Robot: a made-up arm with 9 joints. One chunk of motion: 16 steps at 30 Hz.
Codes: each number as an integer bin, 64 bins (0 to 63) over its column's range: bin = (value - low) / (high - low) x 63, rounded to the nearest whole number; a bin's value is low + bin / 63 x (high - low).
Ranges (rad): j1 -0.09..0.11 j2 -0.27..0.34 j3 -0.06..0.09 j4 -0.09..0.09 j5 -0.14..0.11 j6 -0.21..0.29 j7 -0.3..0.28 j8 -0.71..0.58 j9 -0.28..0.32
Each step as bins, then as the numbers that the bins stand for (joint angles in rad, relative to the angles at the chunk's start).
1 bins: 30 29 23 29 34 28 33 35 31
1 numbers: 0.0052 0.0108 -0.0052 -0.0071 -0.0051 0.0122 0.0038 0.0067 0.0152
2 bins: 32 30 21 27 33 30 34 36 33
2 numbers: 0.0116 0.0205 -0.0100 -0.0129 -0.0090 0.0281 0.0130 0.0271 0.0343
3 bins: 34 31 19 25 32 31 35 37 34
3 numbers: 0.0179 0.0302 -0.0148 -0.0186 -0.0130 0.0360 0.0222 0.0476 0.0438
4 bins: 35 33 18 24 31 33 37 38 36
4 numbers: 0.0211 0.0495 -0.0171 -0.0214 -0.0170 0.0519 0.0406 0.0681 0.0629
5 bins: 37 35 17 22 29 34 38 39 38
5 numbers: 0.0275 0.0689 -0.0195 -0.0271 -0.0249 0.0598 0.0498 0.0886 0.0819
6 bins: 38 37 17 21 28 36 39 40 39
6 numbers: 0.0306 0.0883 -0.0195 -0.0300 -0.0289 0.0757 0.0590 0.1090 0.0914
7 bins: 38 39 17 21 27 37 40 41 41
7 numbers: 0.0306 0.1076 -0.0195 -0.0300 -0.0329 0.0837 0.0683 0.1295 0.1105
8 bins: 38 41 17 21 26 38 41 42 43
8 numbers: 0.0306 0.1270 -0.0195 -0.0300 -0.0368 0.0916 0.0775 0.1500 0.1295
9 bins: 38 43 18 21 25 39 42 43 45
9 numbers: 0.0306 0.1463 -0.0171 -0.0300 -0.0408 0.0995 0.0867 0.1705 0.1486
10 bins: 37 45 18 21 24 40 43 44 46
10 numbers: 0.0275 0.1657 -0.0171 -0.0300 -0.0448 0.1075 0.0959 0.1910 0.1581
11 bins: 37 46 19 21 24 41 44 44 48
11 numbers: 0.0275 0.1754 -0.0148 -0.0300 -0.0448 0.1154 0.1051 0.1910 0.1771
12 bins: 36 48 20 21 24 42 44 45 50
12 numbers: 0.0243 0.1948 -0.0124 -0.0300 -0.0448 0.1233 0.1051 0.2114 0.1962
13 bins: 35 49 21 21 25 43 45 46 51
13 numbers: 0.0211 0.2044 -0.0100 -0.0300 -0.0408 0.1313 0.1143 0.2319 0.2057
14 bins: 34 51 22 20 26 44 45 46 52
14 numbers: 0.0179 0.2238 -0.0076 -0.0329 -0.0368 0.1392 0.1143 0.2319 0.2152
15 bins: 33 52 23 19 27 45 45 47 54
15 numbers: 0.0148 0.2335 -0.0052 -0.0357 -0.0329 0.1471 0.1143 0.2524 0.2343
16 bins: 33 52 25 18 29 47 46 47 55
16 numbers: 0.0148 0.2335 -0.0005 -0.0386 -0.0249 0.1630 0.1235 0.2524 0.2438
